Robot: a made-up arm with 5 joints.
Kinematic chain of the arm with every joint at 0, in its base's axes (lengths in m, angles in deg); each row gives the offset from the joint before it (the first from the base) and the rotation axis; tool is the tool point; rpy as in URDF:
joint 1: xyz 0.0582 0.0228 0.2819 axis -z
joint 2: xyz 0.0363 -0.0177 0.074 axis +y
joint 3: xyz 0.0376 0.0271 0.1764 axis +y
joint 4: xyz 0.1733 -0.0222 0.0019 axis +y
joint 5: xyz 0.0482 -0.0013 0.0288 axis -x
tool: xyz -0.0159 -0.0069 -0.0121 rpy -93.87 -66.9 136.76
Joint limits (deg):
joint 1: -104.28..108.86
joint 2: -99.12..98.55
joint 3: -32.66..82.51
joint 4: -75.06..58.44
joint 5: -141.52..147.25
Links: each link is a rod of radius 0.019 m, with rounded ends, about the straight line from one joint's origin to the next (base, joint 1, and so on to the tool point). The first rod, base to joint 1, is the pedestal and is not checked.
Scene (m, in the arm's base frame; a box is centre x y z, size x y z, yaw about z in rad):
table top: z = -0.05
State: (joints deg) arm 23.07 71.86 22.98 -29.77 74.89
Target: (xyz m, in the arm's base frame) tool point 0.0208 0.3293 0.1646
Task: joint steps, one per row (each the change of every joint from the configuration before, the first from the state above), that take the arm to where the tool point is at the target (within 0.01 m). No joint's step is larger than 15 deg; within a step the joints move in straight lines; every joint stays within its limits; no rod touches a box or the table.
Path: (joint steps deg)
1: -13.90 1.27 -3.45 1.08 0.34
2: -13.90 1.26 -3.45 1.08 0.33
3: -13.90 1.27 -3.44 1.08 0.34
4: -13.91 1.26 -3.45 1.08 0.34
5: -13.90 1.27 -3.45 1.08 0.33
6: -13.90 1.26 -3.45 1.08 0.34
7: -13.90 1.27 -3.44 1.08 0.33
8: -13.90 1.26 -3.45 1.08 0.34
9: -13.90 1.27 -3.45 1.07 0.34

